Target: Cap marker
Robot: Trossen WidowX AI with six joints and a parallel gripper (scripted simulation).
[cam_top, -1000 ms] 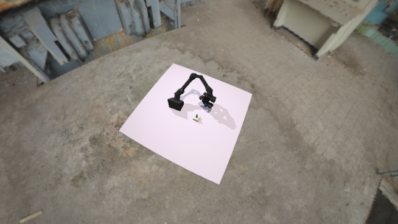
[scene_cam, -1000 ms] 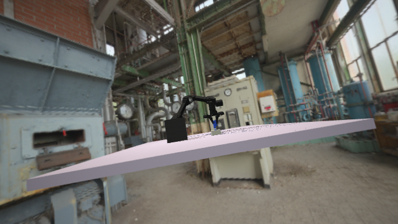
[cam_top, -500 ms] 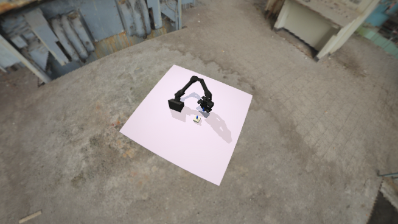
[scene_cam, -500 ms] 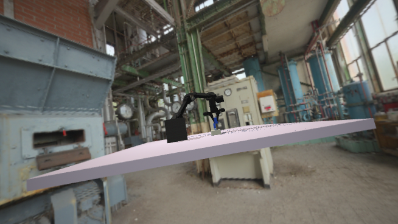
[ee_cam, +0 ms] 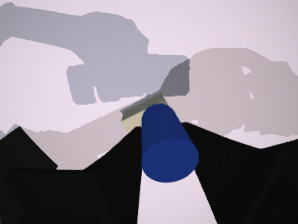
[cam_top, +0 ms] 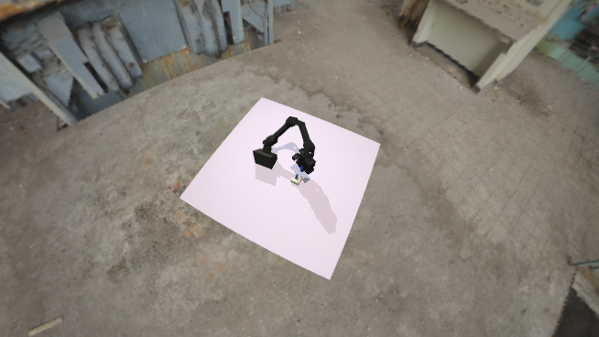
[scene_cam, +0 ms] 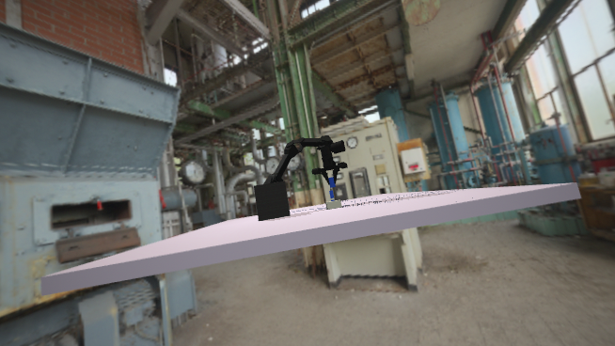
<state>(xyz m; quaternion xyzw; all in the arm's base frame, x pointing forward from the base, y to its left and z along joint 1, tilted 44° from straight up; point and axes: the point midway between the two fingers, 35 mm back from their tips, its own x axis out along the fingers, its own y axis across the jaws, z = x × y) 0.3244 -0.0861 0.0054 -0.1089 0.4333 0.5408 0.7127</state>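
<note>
The holder block lies 20 mm behind my gripper tip, 40 mm to the right of it and 100 mm below it. Also, from my gripper tip: blue cap 10 mm above.
</note>
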